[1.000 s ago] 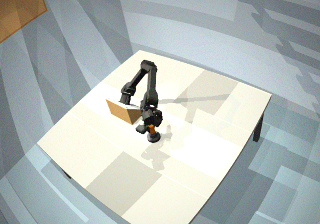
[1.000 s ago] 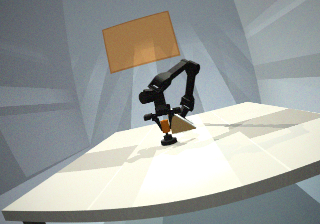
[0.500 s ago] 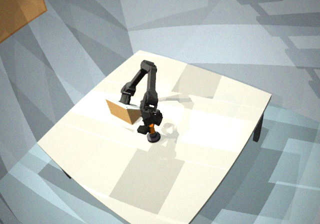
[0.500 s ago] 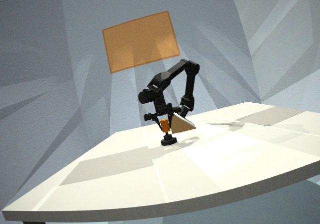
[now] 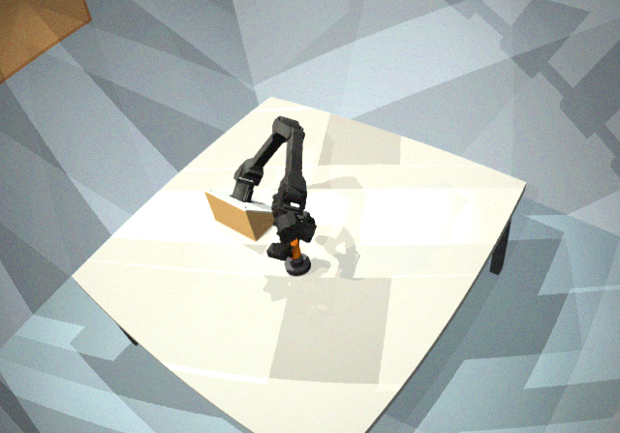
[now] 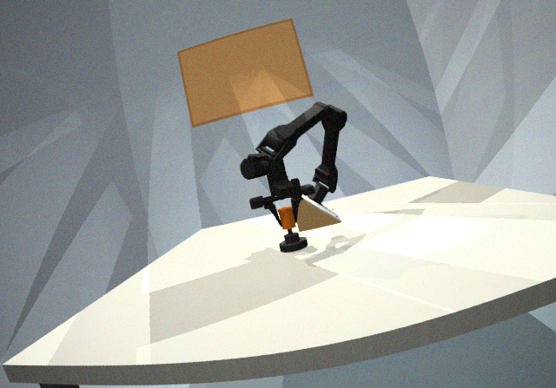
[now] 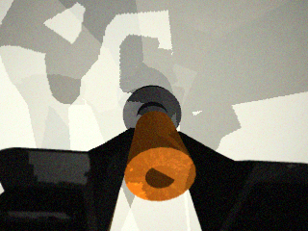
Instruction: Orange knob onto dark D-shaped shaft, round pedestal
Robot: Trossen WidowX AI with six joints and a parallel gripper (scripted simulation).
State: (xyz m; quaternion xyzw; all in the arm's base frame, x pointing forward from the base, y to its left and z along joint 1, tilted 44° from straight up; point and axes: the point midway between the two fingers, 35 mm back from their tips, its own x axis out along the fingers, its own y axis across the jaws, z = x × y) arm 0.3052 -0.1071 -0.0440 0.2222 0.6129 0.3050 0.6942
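The orange knob lies 20 mm above my gripper tip. Round my gripper tip: round dark pedestal 40 mm below.
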